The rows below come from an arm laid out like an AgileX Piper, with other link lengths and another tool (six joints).
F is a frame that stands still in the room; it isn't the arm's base.
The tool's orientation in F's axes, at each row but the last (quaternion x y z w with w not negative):
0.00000, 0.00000, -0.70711, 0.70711
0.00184, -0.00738, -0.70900, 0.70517
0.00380, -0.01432, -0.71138, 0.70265
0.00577, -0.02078, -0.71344, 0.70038
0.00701, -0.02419, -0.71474, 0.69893
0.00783, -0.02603, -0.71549, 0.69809
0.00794, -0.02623, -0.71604, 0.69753
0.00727, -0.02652, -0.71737, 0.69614
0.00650, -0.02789, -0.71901, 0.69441
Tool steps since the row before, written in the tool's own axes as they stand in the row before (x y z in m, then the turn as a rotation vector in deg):
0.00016, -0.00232, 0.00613, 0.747, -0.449, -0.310
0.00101, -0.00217, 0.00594, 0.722, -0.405, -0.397
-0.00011, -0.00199, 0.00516, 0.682, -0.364, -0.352
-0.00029, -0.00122, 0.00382, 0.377, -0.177, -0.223
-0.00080, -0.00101, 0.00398, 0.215, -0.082, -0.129
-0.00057, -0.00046, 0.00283, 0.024, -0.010, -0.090
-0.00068, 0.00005, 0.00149, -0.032, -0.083, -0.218
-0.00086, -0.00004, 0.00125, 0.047, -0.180, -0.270
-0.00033, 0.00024, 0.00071, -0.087, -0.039, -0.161
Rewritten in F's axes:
-0.00232, -0.00016, 0.00613, -0.449, -0.747, -0.310
-0.00225, -0.00095, 0.00592, -0.404, -0.723, -0.397
-0.00212, 0.00021, 0.00510, -0.363, -0.683, -0.351
-0.00136, 0.00039, 0.00376, -0.176, -0.378, -0.222
-0.00116, 0.00092, 0.00391, -0.081, -0.216, -0.127
-0.00058, 0.00066, 0.00279, -0.006, -0.026, -0.090
0.00000, 0.00072, 0.00147, -0.072, 0.028, -0.223
-0.00007, 0.00090, 0.00122, -0.168, -0.049, -0.277
0.00022, 0.00034, 0.00071, -0.028, 0.083, -0.165

